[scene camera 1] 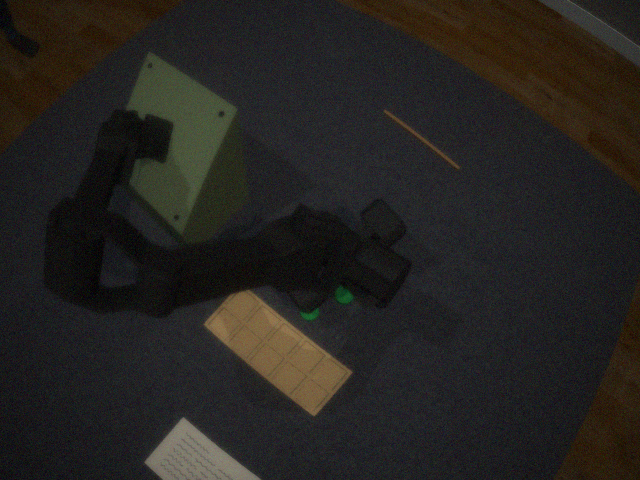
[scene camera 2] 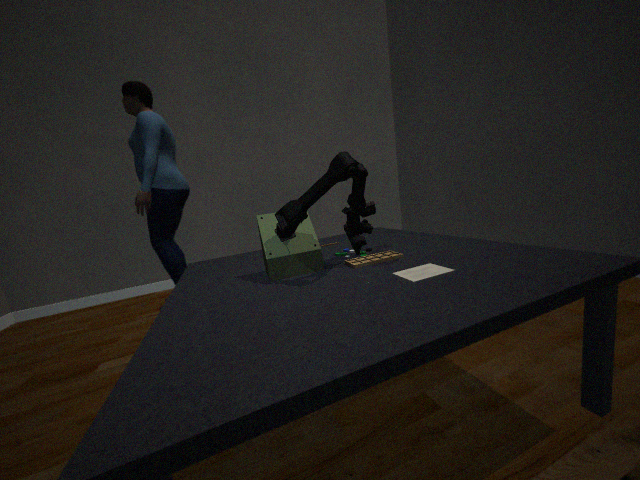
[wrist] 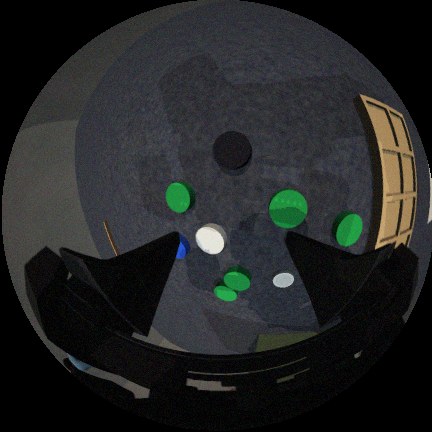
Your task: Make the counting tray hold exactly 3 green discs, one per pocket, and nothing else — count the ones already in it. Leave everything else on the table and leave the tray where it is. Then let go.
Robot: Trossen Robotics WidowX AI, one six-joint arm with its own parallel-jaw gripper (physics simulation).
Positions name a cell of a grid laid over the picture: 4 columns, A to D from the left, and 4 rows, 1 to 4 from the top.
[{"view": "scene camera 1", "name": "tan counting tray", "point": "B3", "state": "on the table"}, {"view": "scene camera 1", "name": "white paper card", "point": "B4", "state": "on the table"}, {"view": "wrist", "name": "my gripper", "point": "C3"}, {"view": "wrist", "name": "tan counting tray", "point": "D2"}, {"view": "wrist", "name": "black disc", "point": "C2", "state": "on the table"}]
